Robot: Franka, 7 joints.
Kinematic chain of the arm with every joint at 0, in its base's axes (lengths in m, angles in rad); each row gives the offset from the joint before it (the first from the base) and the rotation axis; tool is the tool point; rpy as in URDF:
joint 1: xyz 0 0 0.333 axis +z
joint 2: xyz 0 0 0 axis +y
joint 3: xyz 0 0 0.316 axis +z
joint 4: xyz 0.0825 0 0 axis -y
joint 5: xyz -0.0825 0 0.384 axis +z
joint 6: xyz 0 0 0 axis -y
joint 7: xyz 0.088 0 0 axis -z
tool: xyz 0 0 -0.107 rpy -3.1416 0 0
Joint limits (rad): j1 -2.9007..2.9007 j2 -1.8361..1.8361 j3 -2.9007..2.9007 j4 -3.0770..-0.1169 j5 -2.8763..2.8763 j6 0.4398..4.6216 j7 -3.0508..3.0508
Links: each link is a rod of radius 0.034 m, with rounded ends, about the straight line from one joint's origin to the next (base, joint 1, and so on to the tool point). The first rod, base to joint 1, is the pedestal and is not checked.
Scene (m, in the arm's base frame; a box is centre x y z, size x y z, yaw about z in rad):
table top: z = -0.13
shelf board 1: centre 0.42 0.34 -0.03 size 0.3 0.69 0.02 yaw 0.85
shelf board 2: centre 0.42 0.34 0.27 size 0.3 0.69 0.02 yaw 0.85
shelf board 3: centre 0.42 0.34 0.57 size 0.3 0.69 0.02 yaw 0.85
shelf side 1: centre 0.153 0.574 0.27 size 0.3 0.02 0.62 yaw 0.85
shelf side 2: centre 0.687 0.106 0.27 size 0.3 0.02 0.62 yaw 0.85
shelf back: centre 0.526 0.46 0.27 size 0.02 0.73 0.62 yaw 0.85
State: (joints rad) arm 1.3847 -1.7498 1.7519 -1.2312 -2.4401 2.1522 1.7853
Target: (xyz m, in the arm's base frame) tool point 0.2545 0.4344 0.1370
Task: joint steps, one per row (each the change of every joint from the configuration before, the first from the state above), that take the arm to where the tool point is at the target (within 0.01 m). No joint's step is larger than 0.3 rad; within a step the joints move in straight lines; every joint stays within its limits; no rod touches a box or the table.
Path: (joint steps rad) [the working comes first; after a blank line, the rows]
Joints at the target: -0.5179 -1.8361 1.9475 -2.2801 -2.4330 2.3663 1.7853
Straight joint move there: touches shelf side 1.

1: -0.2186 0.0639 0.0555 -0.2638 -0.0034 0.0935 0.0000
2: -0.2186 0.0639 0.0556 -0.2637 -0.0035 0.0935 0.0000
3: -0.2185 0.0639 0.0555 -0.2638 -0.0034 0.0936 0.0000
4: -0.2186 0.0640 0.0556 -0.2637 -0.0035 0.0935 0.0000
5: -0.2186 0.0639 0.0555 -0.2638 -0.0034 0.0935 0.0000
6: -0.2186 0.0639 0.0555 -0.2637 -0.0035 0.0935 0.0000
7: -0.2955 -0.2349 -0.0688 0.2668 0.0139 -0.1735 0.0000
8: -0.2956 -0.2349 -0.0688 0.2668 0.0139 -0.1735 0.0000

